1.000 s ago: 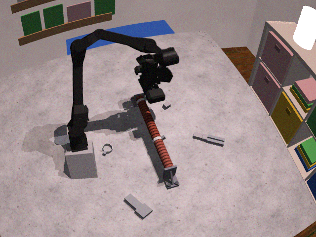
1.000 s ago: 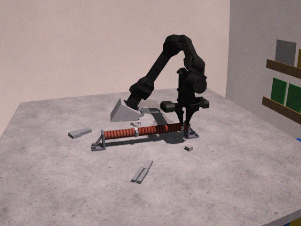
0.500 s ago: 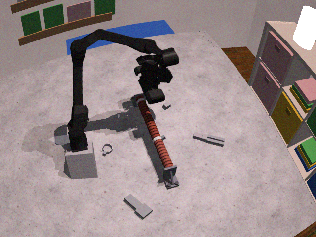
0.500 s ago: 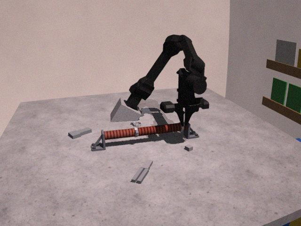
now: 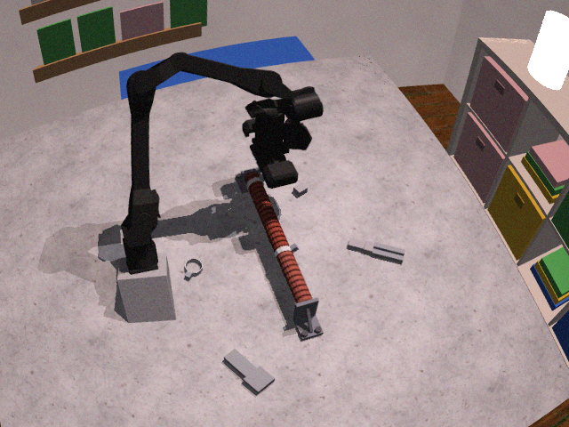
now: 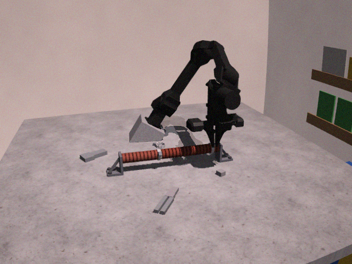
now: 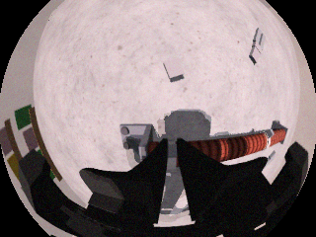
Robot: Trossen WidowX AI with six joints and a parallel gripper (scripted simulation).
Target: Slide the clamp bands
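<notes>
Right now my hand is 8 cm short of the small grey block, 1 cm to the left of it and 9 cm above it.
</notes>
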